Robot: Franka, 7 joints.
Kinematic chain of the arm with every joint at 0, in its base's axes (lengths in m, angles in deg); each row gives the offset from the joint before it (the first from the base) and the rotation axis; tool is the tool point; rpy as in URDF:
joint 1: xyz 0 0 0.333 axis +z
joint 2: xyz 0 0 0 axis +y
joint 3: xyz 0 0 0.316 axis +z
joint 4: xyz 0.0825 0 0 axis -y
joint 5: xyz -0.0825 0 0.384 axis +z
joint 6: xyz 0 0 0 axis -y
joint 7: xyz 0.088 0 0 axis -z
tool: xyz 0 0 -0.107 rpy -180 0 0
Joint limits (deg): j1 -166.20..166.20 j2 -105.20..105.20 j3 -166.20..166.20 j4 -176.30..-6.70 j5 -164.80..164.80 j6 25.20..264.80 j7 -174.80..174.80
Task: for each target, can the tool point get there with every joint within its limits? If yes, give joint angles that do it. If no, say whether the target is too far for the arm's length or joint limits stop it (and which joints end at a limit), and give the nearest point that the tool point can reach.
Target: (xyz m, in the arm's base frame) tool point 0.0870 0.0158 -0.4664
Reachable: no: joint limits stop it (at a limit: joint 2) | nearest point 0.1258 0.0228 -0.3375 | short by 0.135 m
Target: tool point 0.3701 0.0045 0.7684
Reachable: yes | joints 98.04 37.30 -124.36 -82.47 -17.52 52.03 -52.39
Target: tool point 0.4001 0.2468 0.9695
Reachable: yes | joints -83.00 -30.44 57.93 -57.40 91.71 96.18 13.05
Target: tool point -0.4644 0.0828 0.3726
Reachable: yes | joints 63.17 -87.71 68.11 -125.94 -99.21 228.98 -32.33
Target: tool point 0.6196 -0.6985 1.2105
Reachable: no: too far | nearest point 0.4148 -0.4677 0.9205 | short by 0.423 m
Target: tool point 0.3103 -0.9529 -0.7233
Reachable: no: too far | nearest point 0.1908 -0.5860 -0.2435 | short by 0.616 m
